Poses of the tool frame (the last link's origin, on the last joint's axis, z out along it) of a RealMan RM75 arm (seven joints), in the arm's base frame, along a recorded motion.
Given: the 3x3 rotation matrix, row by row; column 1 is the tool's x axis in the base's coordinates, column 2 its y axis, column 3 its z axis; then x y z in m. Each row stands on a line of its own.
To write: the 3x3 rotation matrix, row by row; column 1 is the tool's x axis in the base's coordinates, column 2 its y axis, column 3 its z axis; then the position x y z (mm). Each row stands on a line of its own. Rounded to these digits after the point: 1 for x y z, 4 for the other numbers.
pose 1, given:
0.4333 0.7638 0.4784
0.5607 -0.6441 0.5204
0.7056 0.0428 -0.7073
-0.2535 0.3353 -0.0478
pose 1, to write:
0.4333 0.7638 0.4784
0.5607 -0.6441 0.5204
0.7056 0.0428 -0.7073
-253.5 335.3 -47.8

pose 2, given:
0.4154 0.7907 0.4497
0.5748 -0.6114 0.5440
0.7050 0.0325 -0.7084
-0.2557 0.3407 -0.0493
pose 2, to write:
0.4154 0.7907 0.4497
0.5748 -0.6114 0.5440
0.7050 0.0325 -0.7084
-255.7 340.7 -49.3

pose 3, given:
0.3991 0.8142 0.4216
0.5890 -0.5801 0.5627
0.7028 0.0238 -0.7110
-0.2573 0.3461 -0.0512
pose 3, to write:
0.3991 0.8142 0.4216
0.5890 -0.5801 0.5627
0.7028 0.0238 -0.7110
-257.3 346.1 -51.2

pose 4, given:
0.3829 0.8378 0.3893
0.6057 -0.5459 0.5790
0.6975 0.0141 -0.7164
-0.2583 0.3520 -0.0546
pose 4, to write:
0.3829 0.8378 0.3893
0.6057 -0.5459 0.5790
0.6975 0.0141 -0.7164
-258.3 352.0 -54.6

